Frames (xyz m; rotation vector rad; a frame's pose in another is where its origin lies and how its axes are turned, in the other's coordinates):
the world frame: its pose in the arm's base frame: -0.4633 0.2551 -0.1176 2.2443 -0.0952 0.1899
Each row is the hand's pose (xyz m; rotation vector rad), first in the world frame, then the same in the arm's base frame.
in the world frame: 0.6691 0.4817 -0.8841 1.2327 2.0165 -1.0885
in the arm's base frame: 0.0396 0.6377 0.9130 -1.0805 -1.9399 -1.4700
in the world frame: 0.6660 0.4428 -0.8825 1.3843 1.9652 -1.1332
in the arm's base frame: 0.0419 0.6609 0.8817 -1.0489 -1.8906 -1.3462
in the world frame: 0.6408 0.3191 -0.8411 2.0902 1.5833 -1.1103
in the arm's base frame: 0.0379 0.7065 0.7570 -0.9896 -1.5038 -0.8745
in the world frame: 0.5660 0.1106 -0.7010 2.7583 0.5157 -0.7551
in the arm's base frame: 0.0067 0.7289 0.4977 -1.0988 -0.8129 -0.2008
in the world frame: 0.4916 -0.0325 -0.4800 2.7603 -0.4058 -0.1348
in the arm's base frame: -0.0244 0.6472 0.2384 -1.2564 -0.1045 0.2116
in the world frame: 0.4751 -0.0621 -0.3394 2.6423 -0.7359 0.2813
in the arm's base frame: -0.0221 0.5565 0.1258 -1.2777 0.2985 0.3071
